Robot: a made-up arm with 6 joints.
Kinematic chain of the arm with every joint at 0, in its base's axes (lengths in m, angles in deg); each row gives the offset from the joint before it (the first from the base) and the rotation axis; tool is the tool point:
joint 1: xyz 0 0 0.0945 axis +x
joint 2: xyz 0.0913 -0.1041 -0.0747 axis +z
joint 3: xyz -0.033 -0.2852 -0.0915 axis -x
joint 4: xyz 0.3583 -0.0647 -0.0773 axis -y
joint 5: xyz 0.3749 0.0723 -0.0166 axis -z
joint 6: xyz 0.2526 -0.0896 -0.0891 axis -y
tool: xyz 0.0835 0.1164 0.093
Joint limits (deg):
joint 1: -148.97..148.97
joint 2: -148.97..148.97
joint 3: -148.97..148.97
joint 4: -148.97..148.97
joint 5: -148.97..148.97
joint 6: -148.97..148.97
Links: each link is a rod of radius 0.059 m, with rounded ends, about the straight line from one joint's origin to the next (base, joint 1, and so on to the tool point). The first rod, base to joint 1, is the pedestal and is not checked.
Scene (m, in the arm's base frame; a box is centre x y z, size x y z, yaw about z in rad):
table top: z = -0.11
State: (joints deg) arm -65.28 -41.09 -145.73 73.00 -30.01 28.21
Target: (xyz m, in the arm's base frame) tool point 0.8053 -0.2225 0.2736
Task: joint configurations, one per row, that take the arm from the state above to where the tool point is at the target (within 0.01 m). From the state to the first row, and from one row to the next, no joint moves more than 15 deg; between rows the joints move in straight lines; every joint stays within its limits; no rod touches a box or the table.
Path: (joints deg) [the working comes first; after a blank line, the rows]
Joints at the target: -50.98 41.02 -120.43 68.03 -98.59 42.88
Straight joint move there: clear.

1: -62.90 -27.41 -141.51 72.17 -41.44 30.65
2: -60.51 -13.72 -137.30 71.34 -52.87 33.10
3: -58.13 -0.04 -133.08 70.52 -64.30 35.54
4: -55.75 13.65 -128.87 69.69 -75.73 37.99
5: -53.37 27.33 -124.65 68.86 -87.16 40.43
6: -50.98 41.02 -120.43 68.03 -98.59 42.88

